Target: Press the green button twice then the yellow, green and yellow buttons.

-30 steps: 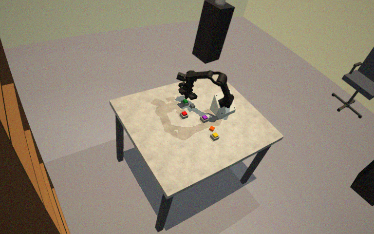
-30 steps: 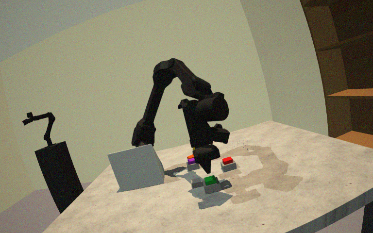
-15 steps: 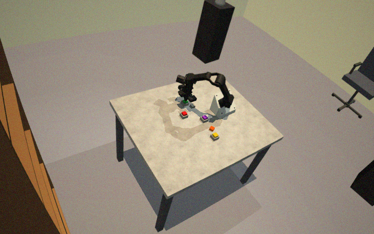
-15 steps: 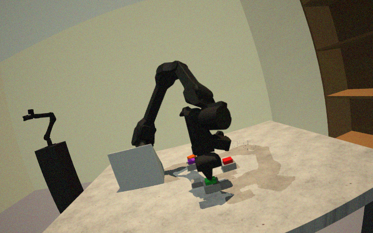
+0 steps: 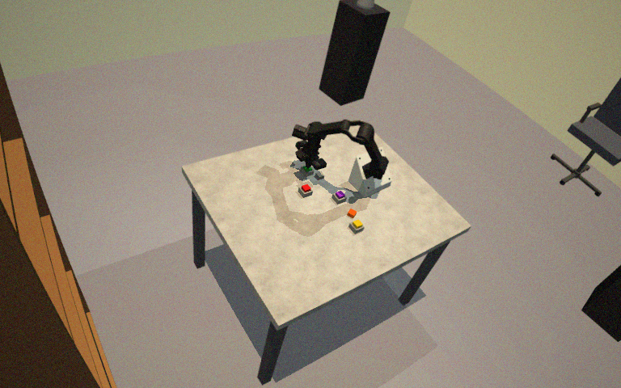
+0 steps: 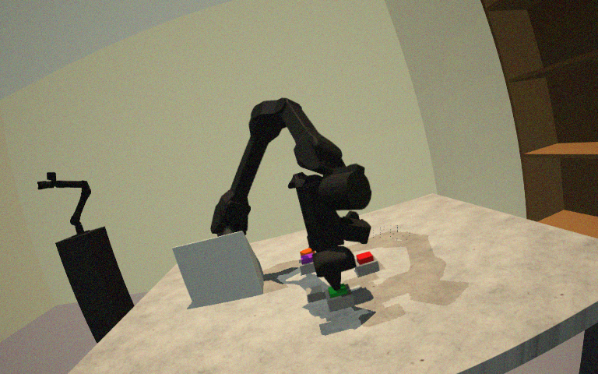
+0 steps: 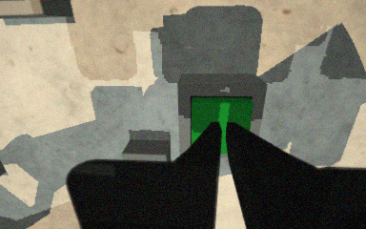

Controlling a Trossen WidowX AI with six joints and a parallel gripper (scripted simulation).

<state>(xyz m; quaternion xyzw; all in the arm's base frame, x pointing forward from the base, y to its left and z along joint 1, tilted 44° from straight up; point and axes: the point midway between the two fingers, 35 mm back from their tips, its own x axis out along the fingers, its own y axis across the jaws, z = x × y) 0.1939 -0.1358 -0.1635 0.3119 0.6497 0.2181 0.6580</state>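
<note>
Now: the green button 10 mm below my gripper tip. Round my gripper tip: small grey block: 60 mm to the left, 40 mm behind, 20 mm below; then purple button: 220 mm to the left, 20 mm behind; then red button: 100 mm to the left, 100 mm ahead.
</note>
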